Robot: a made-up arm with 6 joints.
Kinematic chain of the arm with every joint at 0, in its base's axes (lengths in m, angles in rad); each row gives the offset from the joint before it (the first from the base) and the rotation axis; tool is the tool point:
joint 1: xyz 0 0 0.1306 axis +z
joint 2: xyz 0 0.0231 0 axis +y
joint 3: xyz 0 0 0.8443 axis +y
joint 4: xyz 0 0 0.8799 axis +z
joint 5: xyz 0 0 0 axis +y
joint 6: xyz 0 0 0.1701 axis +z
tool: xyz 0 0 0
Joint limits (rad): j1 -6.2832..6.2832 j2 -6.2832..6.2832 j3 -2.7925..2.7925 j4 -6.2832..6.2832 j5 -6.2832..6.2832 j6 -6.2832..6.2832
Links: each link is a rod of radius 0.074 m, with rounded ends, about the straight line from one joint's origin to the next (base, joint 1, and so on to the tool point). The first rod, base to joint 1, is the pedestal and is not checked.
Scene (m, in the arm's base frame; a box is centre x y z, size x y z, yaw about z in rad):
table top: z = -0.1
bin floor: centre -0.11 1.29 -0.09 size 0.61 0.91 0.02 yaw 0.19
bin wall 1: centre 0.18 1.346 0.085 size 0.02 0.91 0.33 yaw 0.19
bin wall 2: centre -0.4 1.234 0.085 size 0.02 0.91 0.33 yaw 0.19
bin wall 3: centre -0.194 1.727 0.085 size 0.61 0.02 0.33 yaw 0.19
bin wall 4: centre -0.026 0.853 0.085 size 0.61 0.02 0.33 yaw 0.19
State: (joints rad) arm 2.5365 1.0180 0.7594 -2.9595 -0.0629 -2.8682
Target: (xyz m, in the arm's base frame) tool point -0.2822 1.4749 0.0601
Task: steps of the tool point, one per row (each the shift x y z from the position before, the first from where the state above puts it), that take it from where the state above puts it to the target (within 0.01 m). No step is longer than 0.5 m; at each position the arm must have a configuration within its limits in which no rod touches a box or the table.
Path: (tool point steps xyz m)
1: 0.3491 0.2917 0.0363
2: 0.4027 0.1700 0.0292
3: 0.4144 0.0419 0.0216
4: 0.0000 0.0000 -0.3753

